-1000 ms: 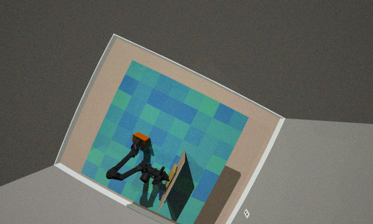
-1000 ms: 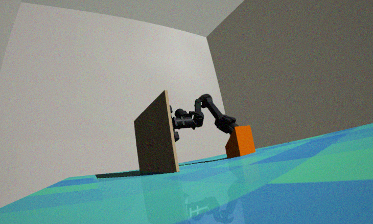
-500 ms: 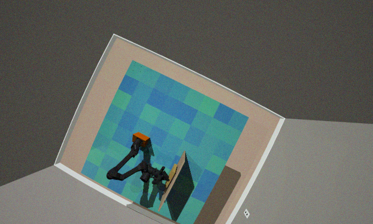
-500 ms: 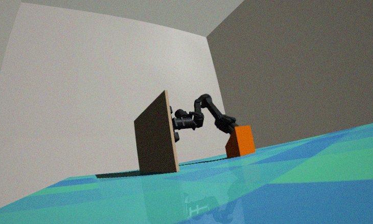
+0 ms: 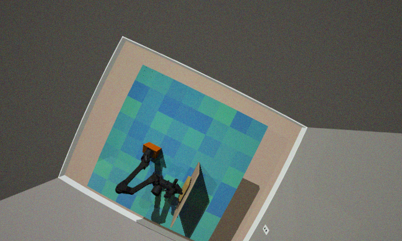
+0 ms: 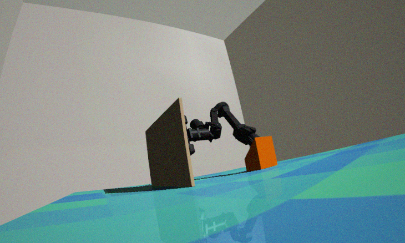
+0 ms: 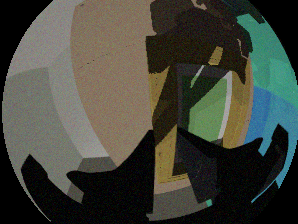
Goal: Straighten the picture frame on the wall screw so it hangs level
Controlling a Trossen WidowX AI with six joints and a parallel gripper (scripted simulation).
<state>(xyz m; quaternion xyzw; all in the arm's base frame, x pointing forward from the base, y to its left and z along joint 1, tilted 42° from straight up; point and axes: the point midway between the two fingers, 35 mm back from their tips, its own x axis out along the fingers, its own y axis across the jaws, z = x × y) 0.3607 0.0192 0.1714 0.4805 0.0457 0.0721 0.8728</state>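
The picture frame lies 5 cm below my gripper tip, 1 cm to the left of it and 1 cm ahead of it. From my gripper tip the other things lie so: wall panel 6 cm below, 2 cm ahead, 1 cm to the right.
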